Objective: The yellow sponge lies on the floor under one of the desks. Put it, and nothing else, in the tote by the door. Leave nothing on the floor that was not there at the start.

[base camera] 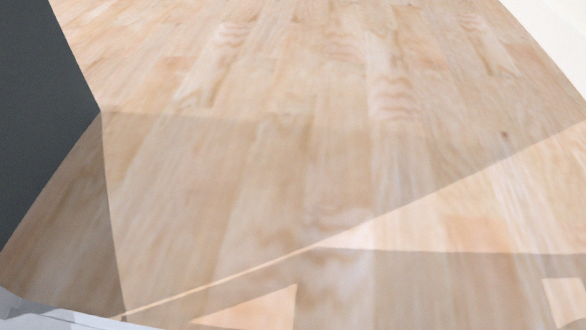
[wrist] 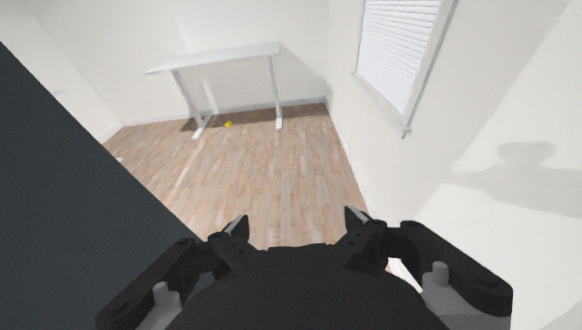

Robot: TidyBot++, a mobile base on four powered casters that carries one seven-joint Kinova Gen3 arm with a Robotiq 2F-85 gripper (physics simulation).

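Places are measured from the arm's base along level axes (x down, y ahead, z right), in metres.
Pixels of known places: gripper, fingertip midpoint: (wrist: 296,220).
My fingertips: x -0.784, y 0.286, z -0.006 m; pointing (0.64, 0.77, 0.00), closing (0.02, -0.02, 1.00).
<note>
Behind a point stands the place of what it marks.
The yellow sponge (wrist: 228,124) @[x 0.364, y 2.630, z -0.938 m] shows small and far off in the wrist view, on the floor under a white desk (wrist: 225,54) @[x -0.554, y 2.640, z -0.664 m], near the foot of the desk's left leg. My gripper (wrist: 296,220) @[x -0.784, y 0.285, z -0.006 m] is open, its fingers wide apart, high above the floor and far from the sponge. The sponge and the gripper do not show in the base camera view. The tote does not show in either view.
A large dark grey block (base camera: 40,100) @[x 0.295, y 0.419, z -0.407 m] (wrist: 65,215) @[x -0.709, y 0.378, z -0.409 m] stands close on the left. A white wall (wrist: 525,100) @[x -0.719, y 0.551, z 0.562 m] with a blinded window (wrist: 397,45) @[x -0.725, y 1.187, z 0.579 m] runs along the right. The wooden floor (base camera: 300,150) @[x 0.396, y 0.439, z -0.029 m] (wrist: 265,175) @[x 0.397, y 1.485, z -0.321 m] runs between them to the desk and the back wall.
</note>
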